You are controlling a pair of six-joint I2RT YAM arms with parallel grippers.
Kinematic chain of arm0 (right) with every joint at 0, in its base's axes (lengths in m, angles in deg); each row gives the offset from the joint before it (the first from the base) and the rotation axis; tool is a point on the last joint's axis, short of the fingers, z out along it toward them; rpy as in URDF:
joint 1: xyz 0 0 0.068 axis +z
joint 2: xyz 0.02 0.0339 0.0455 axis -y
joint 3: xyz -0.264 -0.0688 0 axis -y
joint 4: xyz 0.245 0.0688 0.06 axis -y
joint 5: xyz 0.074 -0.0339 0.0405 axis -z
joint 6: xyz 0.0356 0 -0.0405 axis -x
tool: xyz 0 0 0 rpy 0 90 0
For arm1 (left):
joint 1: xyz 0 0 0.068 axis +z
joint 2: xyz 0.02 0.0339 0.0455 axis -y
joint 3: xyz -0.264 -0.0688 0 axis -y
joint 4: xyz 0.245 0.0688 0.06 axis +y
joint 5: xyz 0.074 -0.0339 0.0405 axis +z
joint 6: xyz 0.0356 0 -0.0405 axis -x
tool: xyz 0 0 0 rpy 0 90 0
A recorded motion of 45 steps. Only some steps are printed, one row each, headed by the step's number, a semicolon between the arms.
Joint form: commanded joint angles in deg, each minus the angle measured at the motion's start. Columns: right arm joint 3, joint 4, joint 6, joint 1, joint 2, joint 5; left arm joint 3, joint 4, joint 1, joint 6, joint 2, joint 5.
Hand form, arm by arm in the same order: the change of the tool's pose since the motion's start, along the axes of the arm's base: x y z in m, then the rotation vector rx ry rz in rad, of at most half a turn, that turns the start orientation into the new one. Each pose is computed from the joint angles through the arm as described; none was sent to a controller.
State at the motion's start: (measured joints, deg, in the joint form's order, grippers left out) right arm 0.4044 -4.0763 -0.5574 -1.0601 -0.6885 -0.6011; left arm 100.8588 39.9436 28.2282 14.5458 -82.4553 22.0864
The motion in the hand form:
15: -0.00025 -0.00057 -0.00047 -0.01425 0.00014 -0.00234; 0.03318 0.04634 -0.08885 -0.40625 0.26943 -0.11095
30: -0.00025 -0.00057 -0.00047 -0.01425 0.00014 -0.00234; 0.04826 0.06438 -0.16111 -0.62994 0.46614 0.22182
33: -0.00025 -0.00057 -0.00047 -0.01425 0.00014 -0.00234; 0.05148 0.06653 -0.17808 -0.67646 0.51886 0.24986
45: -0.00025 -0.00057 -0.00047 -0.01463 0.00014 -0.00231; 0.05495 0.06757 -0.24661 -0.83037 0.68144 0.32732
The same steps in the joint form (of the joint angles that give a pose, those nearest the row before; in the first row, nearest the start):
15: -0.09 -0.22 0.83 -0.35 0.30 -0.15; -0.24 13.90 5.73 3.10 -12.07 -16.52
30: -0.09 -0.22 0.83 -0.35 0.30 -0.15; -0.57 24.77 5.84 17.64 -22.16 -6.97
33: -0.09 -0.22 0.83 -0.35 0.30 -0.15; -0.85 26.64 5.84 19.02 -24.48 -7.02
45: -0.09 -0.22 0.85 -0.35 0.30 -0.15; -6.38 28.39 5.81 23.02 -31.10 -8.57

